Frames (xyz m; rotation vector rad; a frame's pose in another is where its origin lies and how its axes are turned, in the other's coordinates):
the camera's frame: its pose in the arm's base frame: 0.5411 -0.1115 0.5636 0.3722 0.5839 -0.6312
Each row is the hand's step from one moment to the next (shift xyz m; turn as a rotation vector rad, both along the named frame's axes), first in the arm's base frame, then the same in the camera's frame.
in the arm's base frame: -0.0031 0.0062 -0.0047 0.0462 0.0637 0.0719
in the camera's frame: -0.0019 0.0020 -0.0079 -0.0418 0.0883 0.0428
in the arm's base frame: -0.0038 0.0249 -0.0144 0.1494 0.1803 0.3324
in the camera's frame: -0.0047 0.0141 -0.0249 -0.1848 0.2810 0.2285
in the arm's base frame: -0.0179 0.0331 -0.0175 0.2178 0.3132 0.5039
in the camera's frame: -0.0157 0.0107 -0.0369 -0.3034 0.4503 0.3234
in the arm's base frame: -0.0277 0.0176 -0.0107 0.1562 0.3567 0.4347
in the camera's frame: -0.0194 -0.0062 -0.0279 -0.3208 0.4330 0.2240
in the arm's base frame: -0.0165 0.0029 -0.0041 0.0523 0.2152 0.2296
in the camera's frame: -0.0096 -0.0091 -0.0111 -0.2011 0.2294 0.0933
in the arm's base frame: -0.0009 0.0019 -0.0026 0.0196 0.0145 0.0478
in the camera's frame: 0.0002 0.0005 -0.0033 -0.0228 0.0306 0.0377
